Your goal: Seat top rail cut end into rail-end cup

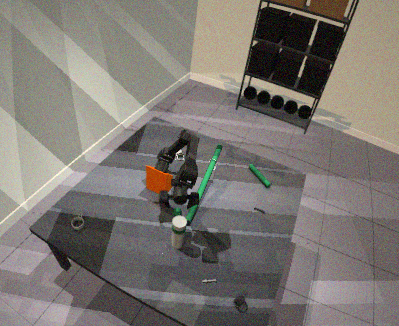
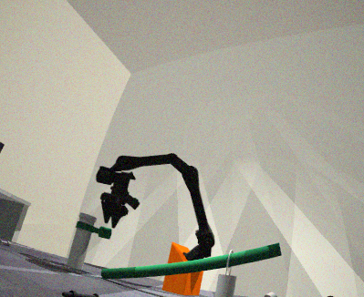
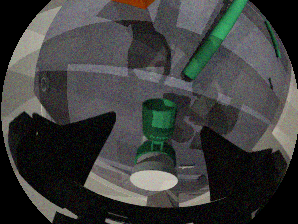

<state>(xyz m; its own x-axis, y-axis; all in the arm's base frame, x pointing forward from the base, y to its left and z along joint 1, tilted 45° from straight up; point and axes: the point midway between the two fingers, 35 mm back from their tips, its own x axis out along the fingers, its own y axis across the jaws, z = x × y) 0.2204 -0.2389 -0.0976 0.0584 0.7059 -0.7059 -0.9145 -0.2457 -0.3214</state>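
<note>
The rail-end cup is 10 mm ahead of my gripper tip, 20 mm to the right of it and 30 mm below it.
</note>
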